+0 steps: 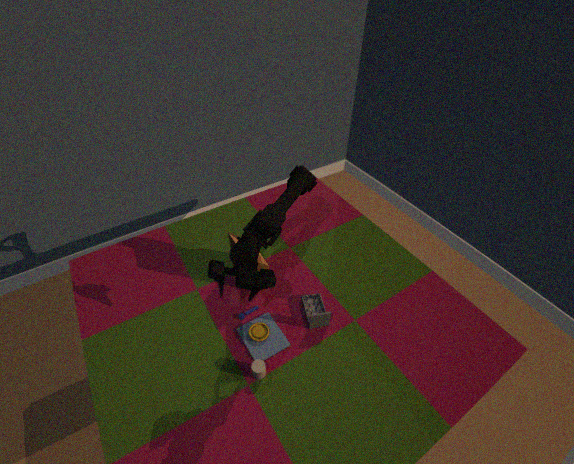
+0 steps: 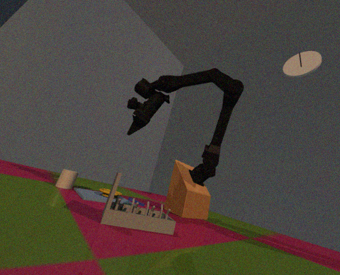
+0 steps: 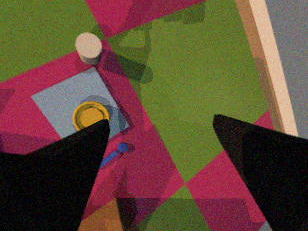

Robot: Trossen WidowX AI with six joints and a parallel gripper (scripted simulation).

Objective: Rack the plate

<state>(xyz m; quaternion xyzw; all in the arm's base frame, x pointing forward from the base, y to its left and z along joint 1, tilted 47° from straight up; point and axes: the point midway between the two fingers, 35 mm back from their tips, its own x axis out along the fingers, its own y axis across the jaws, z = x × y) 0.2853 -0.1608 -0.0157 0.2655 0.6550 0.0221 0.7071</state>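
Now: the yellow plate 10 mm ahead of my gripper tip, 60 mm to the left of it and 220 mm below it. From my gripper tip the other things lie so: cream cup: 130 mm ahead, 10 mm to the left, 210 mm below; blue spoon: 90 mm behind, 50 mm to the left, 230 mm below; pale blue mat: 20 mm ahead, 70 mm to the left, 230 mm below.
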